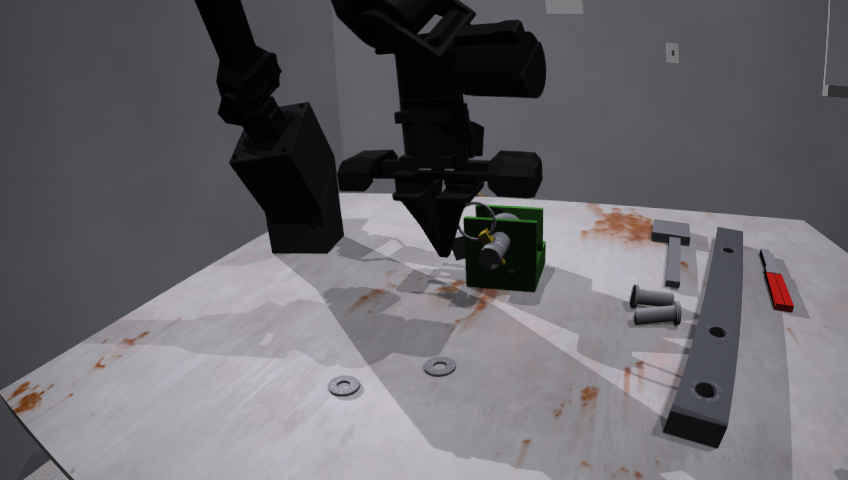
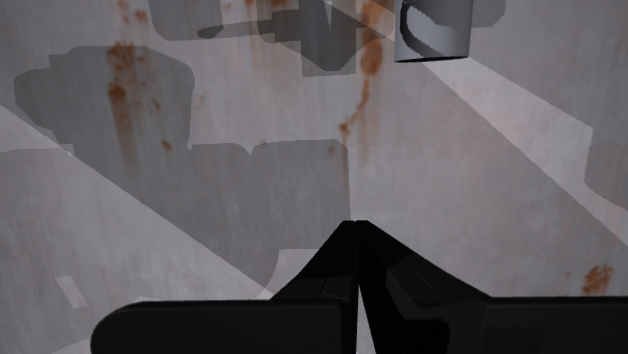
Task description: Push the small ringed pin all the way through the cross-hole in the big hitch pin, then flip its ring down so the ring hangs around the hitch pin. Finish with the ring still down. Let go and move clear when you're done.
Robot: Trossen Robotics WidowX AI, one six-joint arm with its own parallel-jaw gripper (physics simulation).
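Places are measured from the arm's base along level axes (x ahead, y left, z up), in metres.
Pixels of known places: gripper, fingertip midpoint: (image 1: 445,255) (image 2: 354,233); arm's base, link origin: (image 1: 268,131).
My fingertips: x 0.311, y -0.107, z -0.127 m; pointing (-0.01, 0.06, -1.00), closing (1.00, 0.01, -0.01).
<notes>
For each thing: its top centre in the pictures, then the offset to it from my fingertips. "pt": a spot on its surface instead.
- big hitch pin, top centre: (image 2: 443,27) (image 1: 490,245) 0.028 m ahead, 0.065 m left, 0.012 m down
- green bracket, top centre: (image 1: 492,214) 0.014 m ahead, 0.128 m left, 0.002 m up
- small pin's yellow head, top centre: (image 1: 486,230) 0.018 m ahead, 0.081 m left, 0.001 m down
- pin's ring, surface spot: (image 1: 475,203) pt 0.008 m ahead, 0.081 m left, 0.030 m up
- hammer, top centre: (image 1: 670,245) 0.274 m ahead, 0.270 m left, 0.072 m down
- long dark bar, top centre: (image 1: 724,287) 0.330 m ahead, 0.111 m left, 0.063 m down
- red-handled tool, top centre: (image 1: 774,272) 0.441 m ahead, 0.203 m left, 0.077 m down
- small dark block, surface spot: (image 1: 459,248) pt 0.030 m back, 0.125 m left, 0.044 m down
The big hitch pin (image 1: 495,248) (image 2: 434,32) is a grey cylinder lying through the green bracket (image 1: 517,276), its near end sticking out. The small pin's yellow head (image 1: 485,236) sits on top of the hitch pin, and a bit of yellow shows below it at the right. The pin's ring (image 1: 475,203) stands up above the head, against the bracket's front plate; it is not around the hitch pin. My gripper (image 1: 443,255) (image 2: 354,233) is shut and empty, pointing down just left of the bracket, apart from the pin. The cross-hole is hidden.
Two washers (image 1: 333,386) (image 1: 429,366) lie in front. At the right are two loose grey pins (image 1: 654,297) (image 1: 654,314), a hammer (image 1: 673,258), a long dark bar (image 1: 715,297) with holes and a red-handled tool (image 1: 778,291). A small dark block (image 1: 459,248) shows at the bracket's left side.
</notes>
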